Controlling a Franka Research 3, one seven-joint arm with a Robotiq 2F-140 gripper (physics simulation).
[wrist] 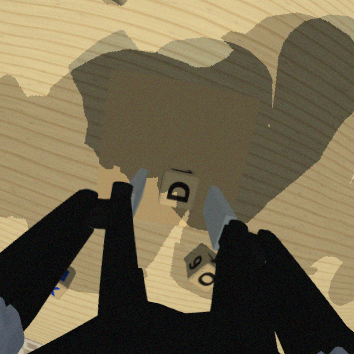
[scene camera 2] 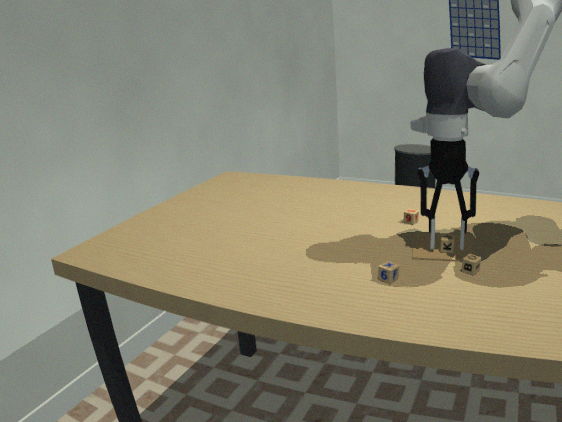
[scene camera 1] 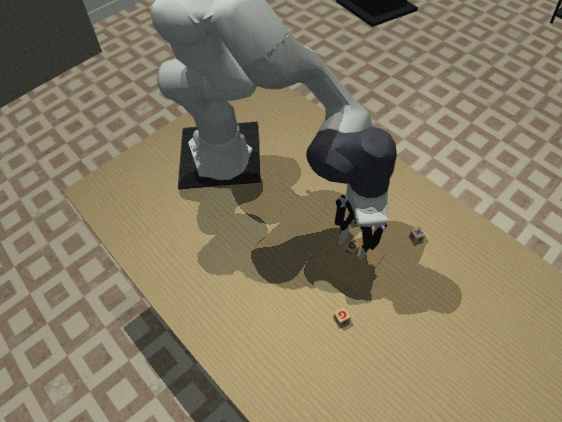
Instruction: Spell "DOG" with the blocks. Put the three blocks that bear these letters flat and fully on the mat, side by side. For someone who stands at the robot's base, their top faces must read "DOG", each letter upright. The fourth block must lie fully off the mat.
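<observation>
The D block (scene camera 1: pixel 351 246) (scene camera 2: pixel 447 244) (wrist: pixel 179 191) sits flat on the thin brown mat (scene camera 2: pixel 422 254) (wrist: pixel 175 115), near one edge, D on top and a K on a side. My gripper (scene camera 1: pixel 353 247) (scene camera 2: pixel 447 247) (wrist: pixel 175 190) is open around it, with a gap on each side. The block with an O (scene camera 2: pixel 470 264) (wrist: pixel 201 270) lies off the mat, turned at an angle, partly covered by a finger in the wrist view. The block with a red G on top (scene camera 1: pixel 342 317) (scene camera 2: pixel 411 216) lies off the mat.
The fourth block, with a blue X-like mark on top (scene camera 1: pixel 418 235) (scene camera 2: pixel 388 272) (wrist: pixel 62 285), lies on the table off the mat. Arm shadows cover much of the mat. The robot's base (scene camera 1: pixel 220 155) stands at the table's far side in the first scene view.
</observation>
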